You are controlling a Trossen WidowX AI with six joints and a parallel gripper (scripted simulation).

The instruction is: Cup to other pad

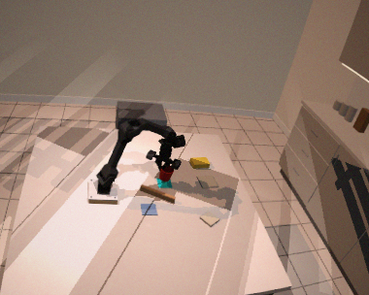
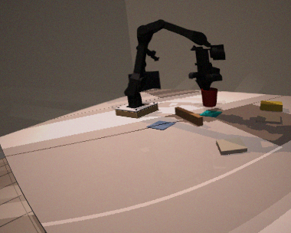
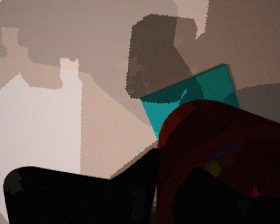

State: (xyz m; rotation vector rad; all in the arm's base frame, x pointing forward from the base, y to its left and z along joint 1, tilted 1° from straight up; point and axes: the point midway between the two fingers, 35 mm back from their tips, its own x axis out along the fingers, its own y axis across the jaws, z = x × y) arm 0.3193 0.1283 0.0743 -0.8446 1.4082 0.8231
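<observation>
My gripper tip is now 3 cm short of the cyan pad, 2 cm to the left of it and 8 cm above it. From my gripper tip the other things lie so: red cup: 3 cm ahead, 2 cm to the right; then wooden bar: 3 cm behind, 12 cm to the right, 7 cm below; then thin white tile: 29 cm ahead, 7 cm below.
</observation>
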